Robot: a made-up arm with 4 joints. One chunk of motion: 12 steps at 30 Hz.
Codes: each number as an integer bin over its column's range. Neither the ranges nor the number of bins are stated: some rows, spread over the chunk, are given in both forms.
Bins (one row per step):
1: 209 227 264 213
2: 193 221 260 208
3: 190 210 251 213
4: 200 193 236 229
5: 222 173 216 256
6: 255 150 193 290
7: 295 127 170 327
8: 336 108 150 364
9: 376 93 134 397
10: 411 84 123 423
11: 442 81 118 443
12: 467 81 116 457
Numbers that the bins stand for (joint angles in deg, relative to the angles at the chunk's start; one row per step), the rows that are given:
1: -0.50 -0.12 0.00 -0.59
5: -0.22 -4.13 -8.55 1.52
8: 2.24 -8.97 -20.31 6.81
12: 5.07 -10.98 -26.36 11.37
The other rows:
2: -0.84 -0.56 -0.71 -0.83
3: -0.91 -1.38 -2.31 -0.59
4: -0.69 -2.65 -4.98 0.20
6: 0.49 -5.85 -12.65 3.19
7: 1.36 -7.56 -16.74 5.00
9: 3.11 -10.09 -23.16 8.43
10: 3.86 -10.76 -25.12 9.71
11: 4.53 -10.98 -26.01 10.69

